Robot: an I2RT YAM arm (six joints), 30 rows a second.
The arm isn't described. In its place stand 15 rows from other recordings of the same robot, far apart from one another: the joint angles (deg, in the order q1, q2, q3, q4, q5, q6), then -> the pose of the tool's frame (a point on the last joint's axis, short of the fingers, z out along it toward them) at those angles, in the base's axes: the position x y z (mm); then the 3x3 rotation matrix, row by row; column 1 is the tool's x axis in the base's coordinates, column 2 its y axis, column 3 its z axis.
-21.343 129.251 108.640 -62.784 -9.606 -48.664 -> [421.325 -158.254 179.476], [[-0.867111 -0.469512 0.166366], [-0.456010 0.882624 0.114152], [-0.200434 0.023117 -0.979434]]
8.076 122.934 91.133 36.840 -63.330 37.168 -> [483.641 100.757 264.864], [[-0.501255 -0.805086 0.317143], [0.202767 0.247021 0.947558], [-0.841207 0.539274 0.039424]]
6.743 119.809 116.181 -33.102 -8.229 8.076 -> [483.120 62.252 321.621], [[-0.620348 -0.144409 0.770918], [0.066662 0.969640 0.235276], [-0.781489 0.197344 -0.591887]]
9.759 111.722 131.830 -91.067 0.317 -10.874 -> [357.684 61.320 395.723], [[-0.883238 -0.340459 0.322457], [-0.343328 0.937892 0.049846], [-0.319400 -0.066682 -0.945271]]
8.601 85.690 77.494 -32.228 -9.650 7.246 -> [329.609 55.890 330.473], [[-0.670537 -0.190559 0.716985], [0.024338 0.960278 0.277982], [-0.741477 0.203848 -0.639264]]
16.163 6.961 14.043 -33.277 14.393 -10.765 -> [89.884 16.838 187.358], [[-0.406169 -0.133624 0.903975], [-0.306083 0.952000 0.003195], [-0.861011 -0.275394 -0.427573]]
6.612 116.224 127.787 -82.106 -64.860 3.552 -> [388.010 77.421 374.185], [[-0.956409 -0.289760 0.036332], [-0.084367 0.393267 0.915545], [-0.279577 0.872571 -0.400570]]
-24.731 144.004 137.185 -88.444 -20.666 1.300 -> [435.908 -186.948 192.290], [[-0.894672 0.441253 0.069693], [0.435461 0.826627 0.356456], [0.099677 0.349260 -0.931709]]
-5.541 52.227 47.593 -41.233 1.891 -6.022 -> [182.669 -18.901 283.540], [[-0.722953 0.043772 0.689509], [-0.035211 0.994360 -0.100043], [-0.689999 -0.096605 -0.717334]]
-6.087 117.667 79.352 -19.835 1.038 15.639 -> [427.353 -46.221 149.404], [[-0.782231 0.338945 0.522715], [0.354476 0.932135 -0.073960], [-0.512310 0.127436 -0.849293]]
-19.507 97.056 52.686 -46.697 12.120 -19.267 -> [249.647 -96.368 138.279], [[-0.996165 -0.006262 -0.087272], [0.010636 0.981371 -0.191829], [0.086847 -0.192021 -0.977540]]
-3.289 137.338 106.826 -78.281 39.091 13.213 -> [420.948 -46.675 123.494], [[-0.956285 0.061951 -0.285800], [0.232652 0.753285 -0.615170], [0.177179 -0.654770 -0.734768]]
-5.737 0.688 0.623 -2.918 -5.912 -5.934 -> [110.161 -7.382 170.700], [[-0.051200 -0.008253 0.998654], [-0.098207 0.995161 0.003189], [-0.993848 -0.097911 -0.051763]]
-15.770 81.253 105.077 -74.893 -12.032 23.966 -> [240.797 -60.291 443.631], [[-0.627319 0.431783 0.648101], [0.589967 0.806728 0.033584], [-0.508340 0.403426 -0.760814]]
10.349 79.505 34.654 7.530 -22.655 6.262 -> [265.991 62.513 178.049], [[-0.643809 -0.399274 0.652756], [-0.015245 0.859592 0.510754], [-0.765034 0.318876 -0.559500]]
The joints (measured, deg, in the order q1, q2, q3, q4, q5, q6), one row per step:
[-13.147, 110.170, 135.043, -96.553, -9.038, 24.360]
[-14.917, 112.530, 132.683, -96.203, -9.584, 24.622]
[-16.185, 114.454, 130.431, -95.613, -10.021, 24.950]
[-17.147, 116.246, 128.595, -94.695, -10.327, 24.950]
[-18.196, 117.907, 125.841, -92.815, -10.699, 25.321]
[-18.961, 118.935, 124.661, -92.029, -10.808, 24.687]
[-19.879, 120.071, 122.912, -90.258, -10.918, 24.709]
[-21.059, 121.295, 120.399, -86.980, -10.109, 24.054]
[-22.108, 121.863, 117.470, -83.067, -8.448, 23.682]
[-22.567, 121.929, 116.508, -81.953, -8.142, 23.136]
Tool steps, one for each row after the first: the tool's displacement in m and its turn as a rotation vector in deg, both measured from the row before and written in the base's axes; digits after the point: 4 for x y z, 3 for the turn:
[0.0116, -0.0137, -0.0230, 1.649, 4.136, -1.866]
[0.0088, -0.0105, -0.0205, 1.454, 3.376, -1.492]
[0.0078, -0.0087, -0.0184, 1.067, 2.509, -0.914]
[0.0075, -0.0095, -0.0217, 1.181, 2.355, -1.370]
[0.0031, -0.0065, -0.0115, 0.473, 1.216, -0.136]
[0.0040, -0.0081, -0.0148, 0.476, 1.018, -0.934]
[0.0047, -0.0111, -0.0189, -0.663, 0.610, -0.570]
[0.0025, -0.0102, -0.0166, -1.732, 0.173, -0.750]
[-0.0003, -0.0037, -0.0047, -0.368, -0.027, 0.067]

